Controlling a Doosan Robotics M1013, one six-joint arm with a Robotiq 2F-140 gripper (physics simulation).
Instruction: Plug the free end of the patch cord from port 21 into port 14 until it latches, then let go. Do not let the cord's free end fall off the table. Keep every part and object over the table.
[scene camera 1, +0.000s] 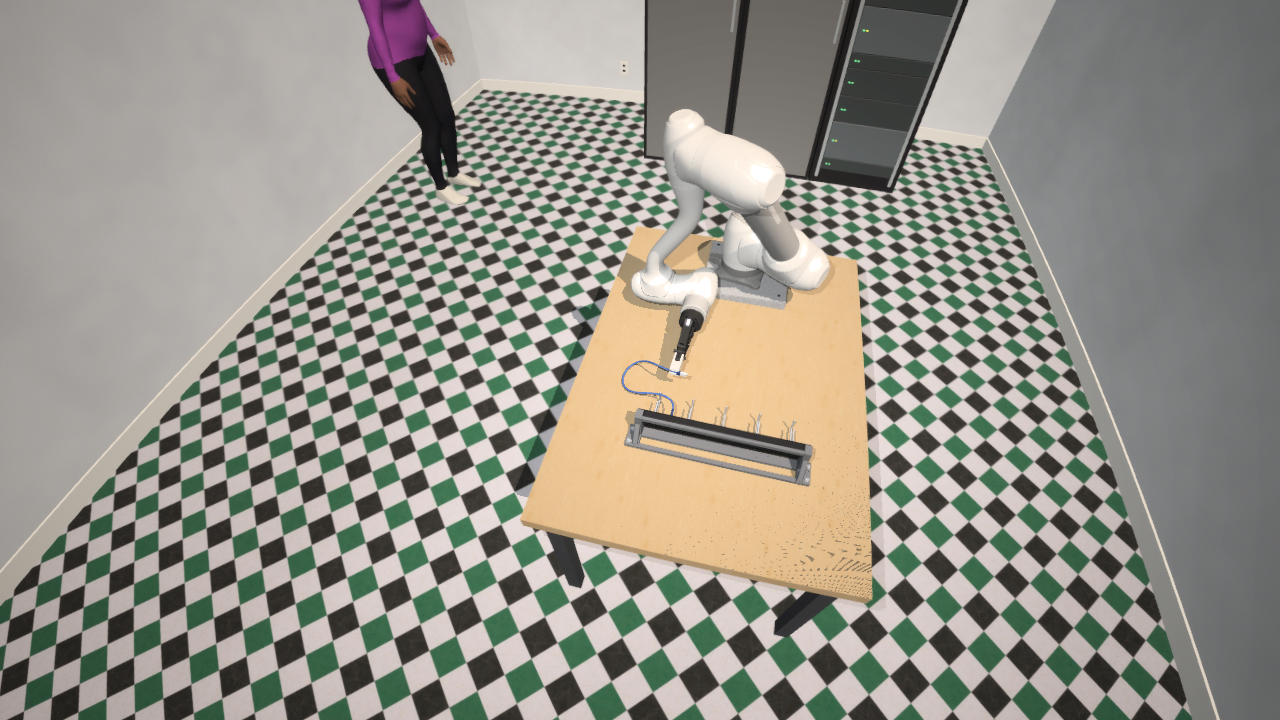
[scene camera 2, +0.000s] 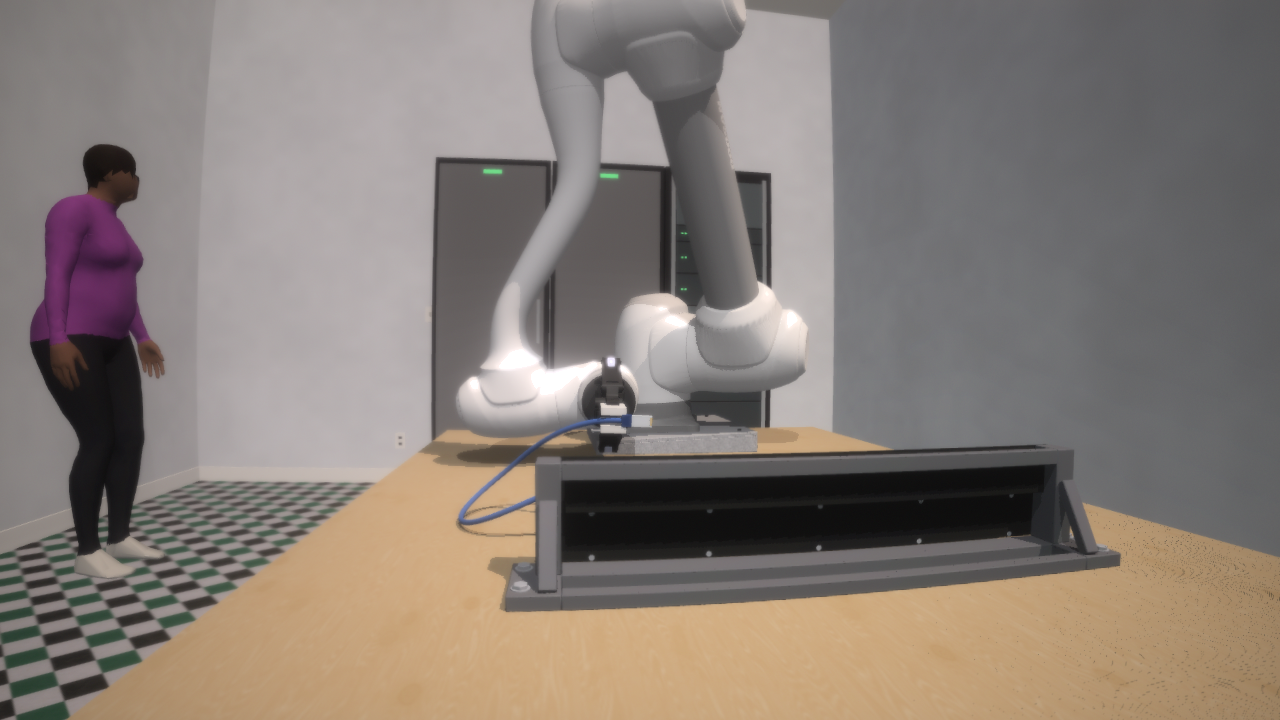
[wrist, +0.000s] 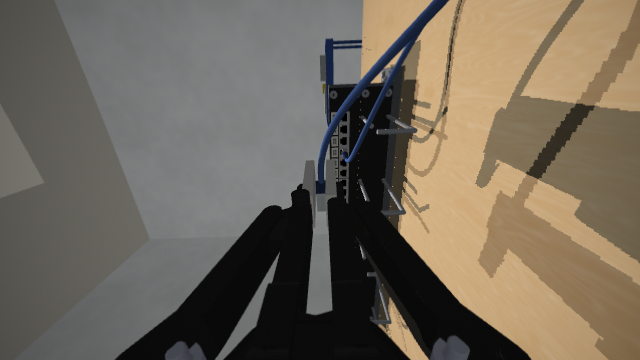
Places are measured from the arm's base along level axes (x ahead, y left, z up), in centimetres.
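Where they show: gripper, fingertip midpoint: (scene camera 1: 673, 372) (scene camera 2: 613, 420) (wrist: 320, 173); arm's base at its link origin: (scene camera 1: 741, 269) (scene camera 2: 654, 426).
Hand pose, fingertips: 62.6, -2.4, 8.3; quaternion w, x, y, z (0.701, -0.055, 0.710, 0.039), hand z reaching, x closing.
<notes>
Things, the pixels of their top centre, and the offset from my fingertips, as dx, dy, dz. Level surfaces: height alone.
- clear plug at its top centre: (wrist: 315, 197) (scene camera 2: 636, 414) -0.8, +2.4, +0.7
- patch panel at its top centre: (scene camera 2: 812, 449) (wrist: 331, 236) (scene camera 1: 724, 421) +9.0, +18.9, -1.4
- wooden table at its surface level: dz -11.5
My gripper (scene camera 1: 677, 363) (scene camera 2: 612, 420) (wrist: 320, 173) is shut on the plug at the blue cord's free end, with the clear plug (scene camera 2: 641, 420) (wrist: 321, 202) pointing sideways from the fingertips in scene camera 2. It holds the plug above the table, behind the patch panel (scene camera 1: 725, 430) (scene camera 2: 787, 462) (wrist: 374, 167) and apart from it. The blue patch cord (scene camera 1: 623, 379) (scene camera 2: 461, 518) (wrist: 385, 59) loops out to the left in the scene views; its other end enters a port in the row in the wrist view. The port numbers are too small to read, so port 14 cannot be told.
Thin metal cable guides (scene camera 1: 757, 421) (wrist: 396, 131) stick out from the panel's port side. The panel stands on the wooden table (scene camera 1: 716, 528) (scene camera 2: 358, 644) (wrist: 500, 50). The arm's base plate (scene camera 1: 760, 296) (scene camera 2: 689, 442) is behind. A person (scene camera 1: 429, 98) (scene camera 2: 93, 295) stands on the floor at the left.
</notes>
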